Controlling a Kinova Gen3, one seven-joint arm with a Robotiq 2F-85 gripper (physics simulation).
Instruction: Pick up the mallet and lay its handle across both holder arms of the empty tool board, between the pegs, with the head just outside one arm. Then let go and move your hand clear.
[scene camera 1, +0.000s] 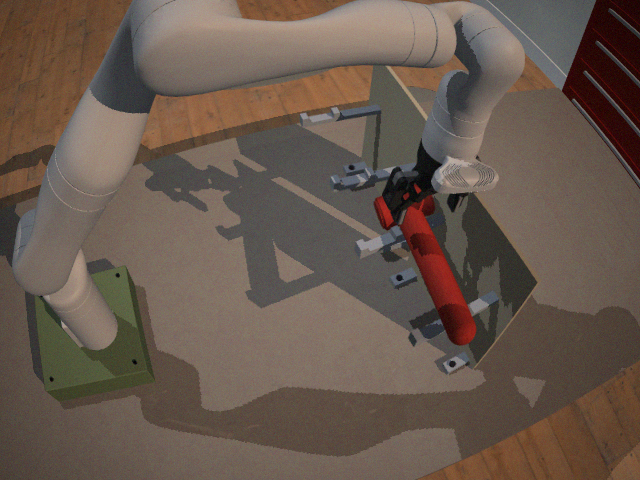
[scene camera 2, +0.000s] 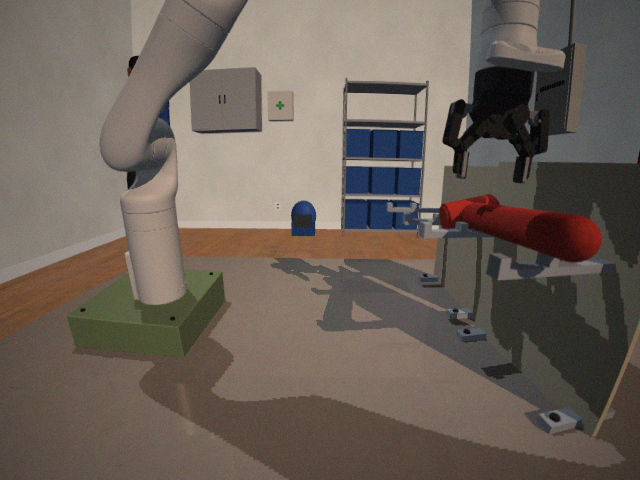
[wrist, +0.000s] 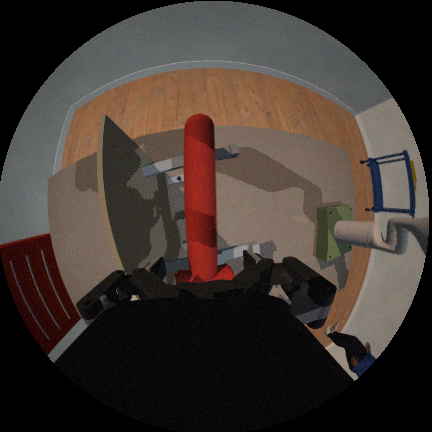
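Pixels of known places: gripper, fingertip midpoint: (scene camera 1: 425, 213) (scene camera 2: 490, 180) (wrist: 203, 262); arm's base, origin of the base link: (scene camera 1: 96, 327) (scene camera 2: 163, 292) (wrist: 338, 230).
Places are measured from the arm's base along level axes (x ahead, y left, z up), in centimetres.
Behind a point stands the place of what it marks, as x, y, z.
A red mallet (scene camera 1: 431, 263) @(53.8, -17.2, 19.4) (scene camera 2: 522, 227) @(52.0, -23.1, 18.3) (wrist: 201, 200) @(54.6, -17.3, 19.7) lies over the near holder arm (scene camera 1: 483, 305) @(60.8, -24.7, 14.6) (scene camera 2: 568, 267) @(56.7, -25.5, 14.5) (wrist: 157, 167) @(61.0, -24.1, 14.6) and the farther holder arm (scene camera 1: 379, 242) @(50.1, -8.5, 14.6) (scene camera 2: 444, 229) @(50.3, -8.1, 14.7) of the tool board (scene camera 2: 558, 330) @(63.6, -20.1, 3.3) (wrist: 125, 200) @(63.5, -18.7, 21.6). Its head is just outside the farther arm. The handle looks to be at or behind the inner pegs, on the board side. In scene camera 2 the slots between the pegs show bare. What the handle's underside touches is hidden. My gripper (scene camera 2: 490, 178) @(55.4, -10.8, 22.6) is open and empty above the head end, with a visible gap.
Behind stands another board with its own arms (scene camera 1: 356, 178) @(52.4, 5.2, 13.9) (scene camera 2: 400, 206). Clamp feet (scene camera 1: 403, 277) @(59.7, -5.7, -5.7) (scene camera 1: 455, 364) @(60.9, -26.8, -5.2) (scene camera 2: 559, 420) @(60.6, -27.0, -5.3) stand low by the boards. The arm's green base (scene camera 1: 93, 351) @(-1.7, -4.6, -0.3) (scene camera 2: 149, 310) @(0.6, -6.5, -0.5) (wrist: 325, 235) @(8.5, 0.4, -1.4) and a red drawer cabinet (scene camera 1: 615, 93) (wrist: 35, 285) are farther off.
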